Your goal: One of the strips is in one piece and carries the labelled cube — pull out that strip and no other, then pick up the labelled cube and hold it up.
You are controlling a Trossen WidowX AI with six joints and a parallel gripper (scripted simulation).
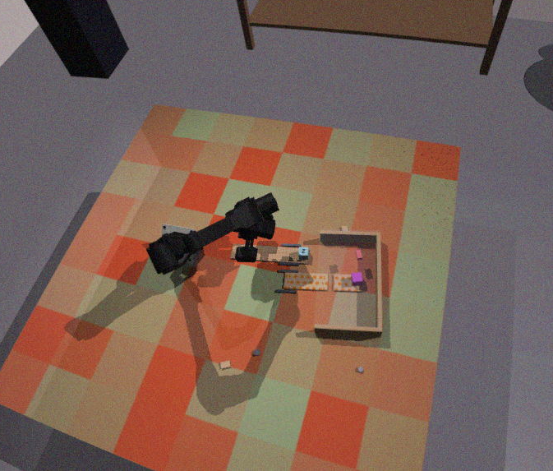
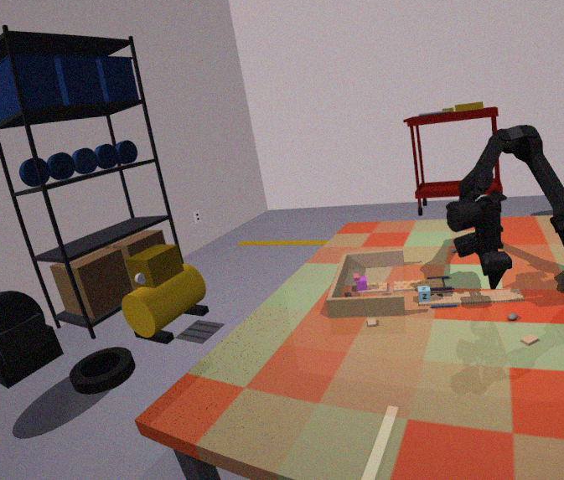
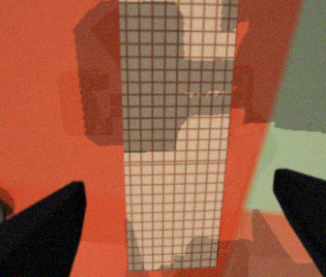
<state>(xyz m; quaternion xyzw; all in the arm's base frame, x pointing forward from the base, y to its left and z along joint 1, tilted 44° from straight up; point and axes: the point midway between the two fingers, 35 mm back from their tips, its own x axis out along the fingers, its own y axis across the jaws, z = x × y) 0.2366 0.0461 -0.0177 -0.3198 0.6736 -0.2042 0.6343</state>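
My gripper tip is 5 cm short of the checked strip and 4 cm above it. Round my gripper tip: wood block: 2 cm ahead, 38 cm to the right, 4 cm below; orange-dotted strip: 19 cm ahead, 7 cm to the right, 4 cm below.
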